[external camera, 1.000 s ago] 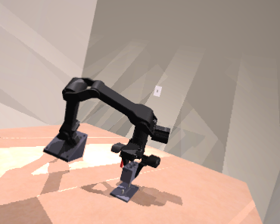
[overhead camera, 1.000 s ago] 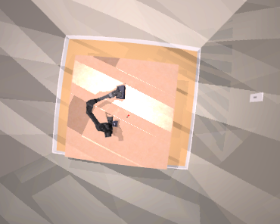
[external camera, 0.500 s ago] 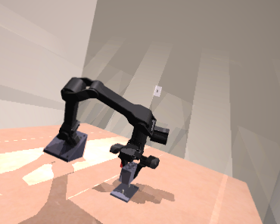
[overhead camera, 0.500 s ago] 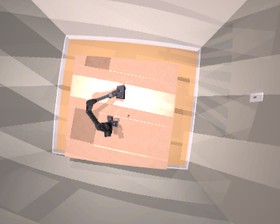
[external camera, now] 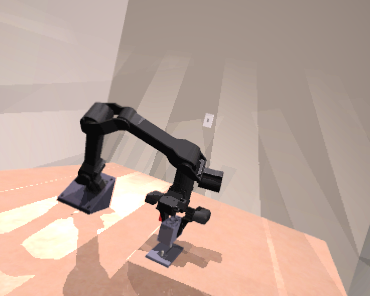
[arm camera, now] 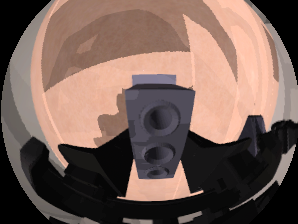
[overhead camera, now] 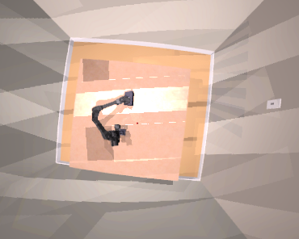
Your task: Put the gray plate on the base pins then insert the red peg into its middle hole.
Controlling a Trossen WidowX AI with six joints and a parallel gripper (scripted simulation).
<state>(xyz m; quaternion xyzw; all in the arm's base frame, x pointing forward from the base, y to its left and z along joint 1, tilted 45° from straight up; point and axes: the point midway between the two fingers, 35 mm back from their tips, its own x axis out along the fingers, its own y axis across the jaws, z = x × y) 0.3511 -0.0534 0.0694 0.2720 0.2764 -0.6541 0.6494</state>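
My gripper tip is now 50 mm above the dark base. From my gripper tip the other things lie so: gray plate: 30 mm above; red peg: 190 mm to the left, 110 mm behind, 20 mm below.
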